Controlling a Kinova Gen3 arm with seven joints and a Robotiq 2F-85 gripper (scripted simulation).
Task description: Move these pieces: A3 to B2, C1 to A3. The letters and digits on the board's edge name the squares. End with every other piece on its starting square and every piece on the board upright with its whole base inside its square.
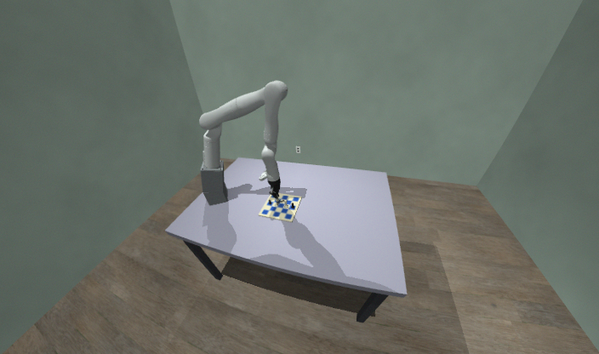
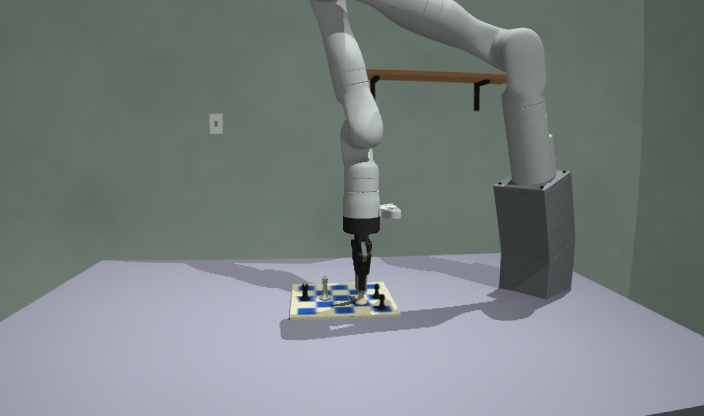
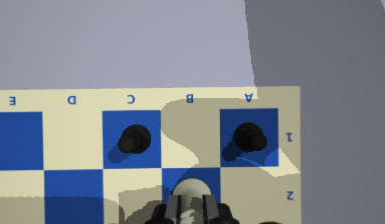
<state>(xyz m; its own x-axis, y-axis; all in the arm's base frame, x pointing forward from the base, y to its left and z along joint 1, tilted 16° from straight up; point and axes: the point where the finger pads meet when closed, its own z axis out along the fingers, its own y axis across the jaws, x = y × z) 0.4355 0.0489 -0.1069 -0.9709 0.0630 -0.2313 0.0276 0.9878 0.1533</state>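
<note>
The white king lies 2 cm below my hand. From my hand the other things lie so: black rook: 12 cm ahead, 4 cm to the right, 3 cm below; then cream chessboard: 4 cm ahead, 4 cm to the right, 5 cm below.
</note>
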